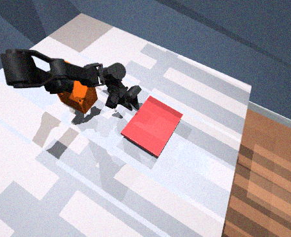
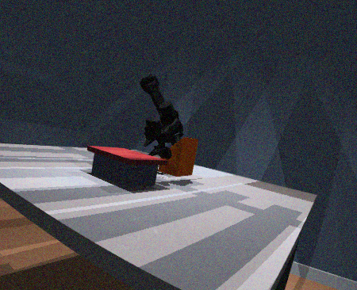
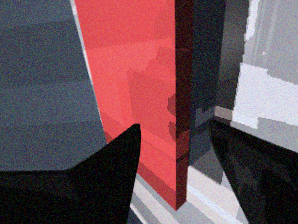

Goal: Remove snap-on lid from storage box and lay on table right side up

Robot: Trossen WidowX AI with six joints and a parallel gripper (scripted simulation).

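My gripper tip is 10 cm short of the red lid, 2 cm to the left of it and 2 cm above it. From my gripper tip the other things lie so: storage box (10 cm ahead, 6 cm below, 2 cm to the right).
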